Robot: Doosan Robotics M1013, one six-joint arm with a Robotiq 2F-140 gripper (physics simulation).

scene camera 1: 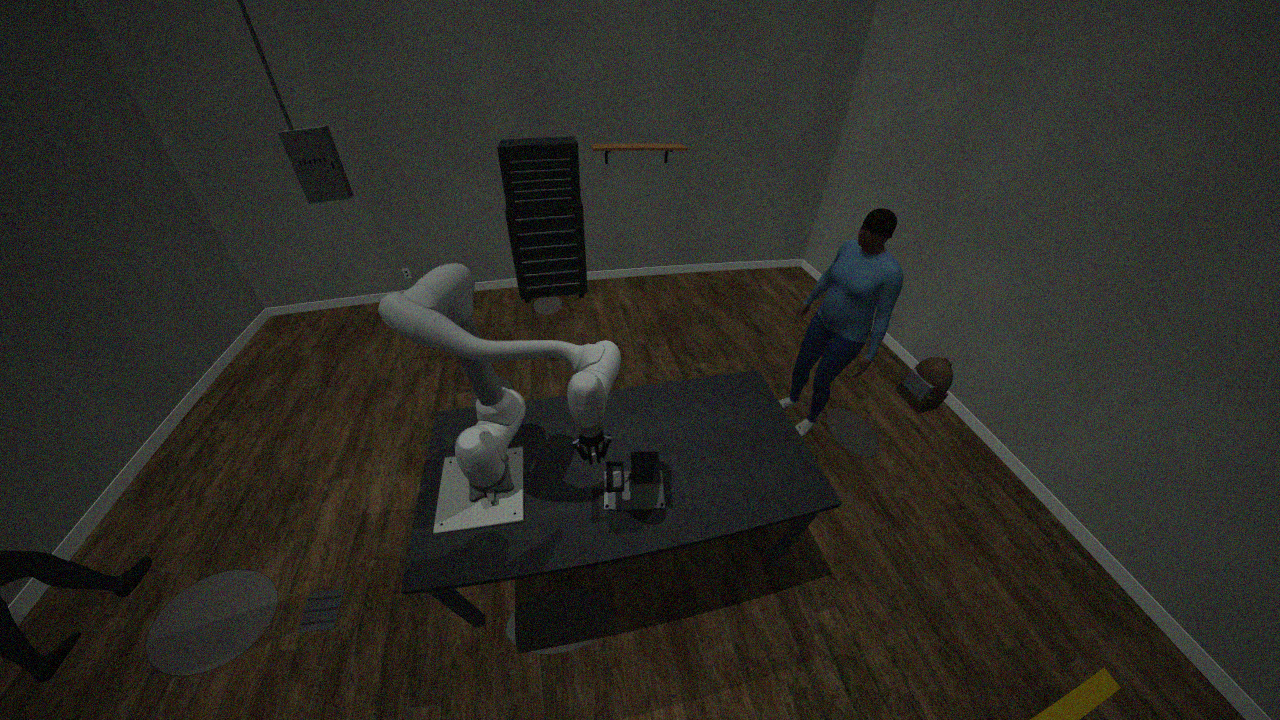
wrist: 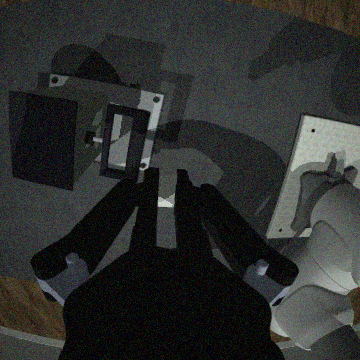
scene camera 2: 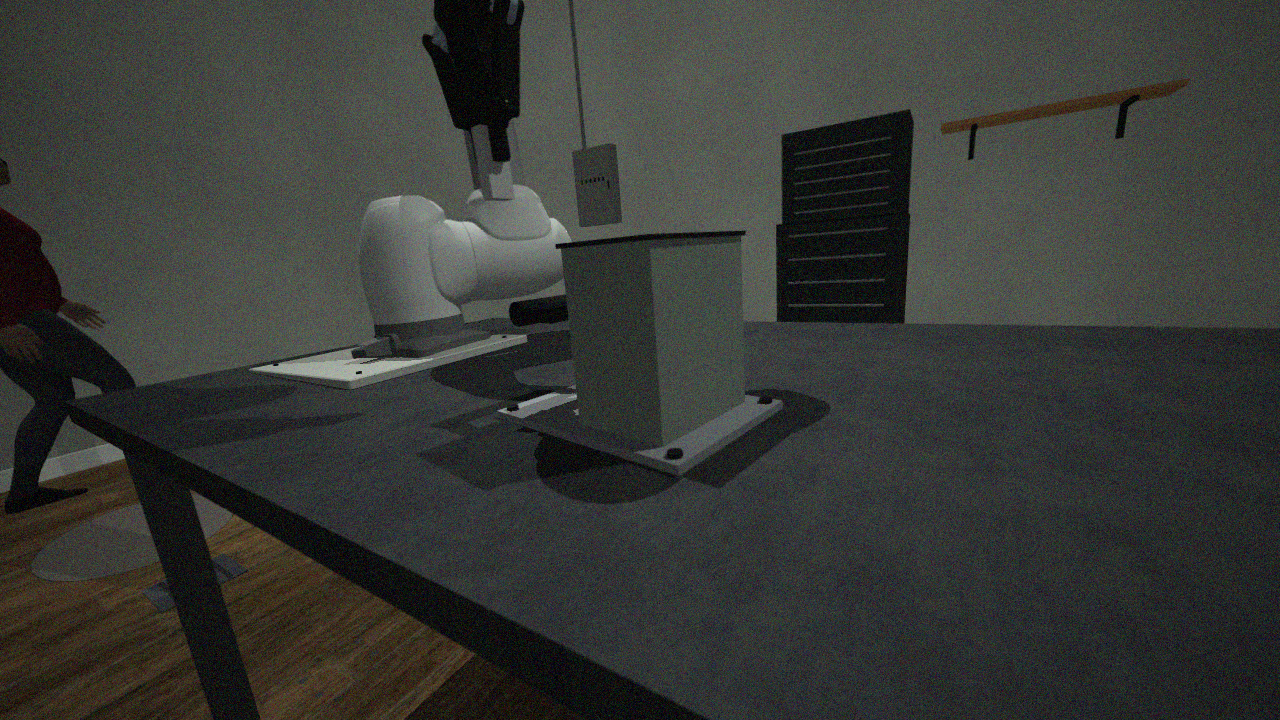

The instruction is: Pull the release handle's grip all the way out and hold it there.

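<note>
The release handle is a black rectangular frame (scene camera 1: 608,477) (wrist: 135,150) at the side of a grey box with a black top (scene camera 1: 644,467) (scene camera 2: 698,331) (wrist: 42,140). A short thin rod (wrist: 98,140) shows between box and frame. In scene camera 2 the box hides most of the handle; a dark round grip end (scene camera 2: 537,310) sticks out behind it. The box stands on a light mounting plate (scene camera 2: 725,428) (wrist: 157,112). My gripper (scene camera 1: 593,458) (scene camera 2: 494,192) (wrist: 165,161) is shut with nothing between its fingers. It hangs above the table beside the handle, apart from it.
The arm's white base plate (scene camera 1: 452,510) (scene camera 2: 313,368) (wrist: 295,165) lies on the dark table (scene camera 1: 733,429) (scene camera 2: 984,501). A person in blue (scene camera 1: 863,291) stands by the table's right end. A person in red (scene camera 2: 22,268) shows at the left. A black cabinet (scene camera 1: 546,219) (scene camera 2: 845,223) stands behind.
</note>
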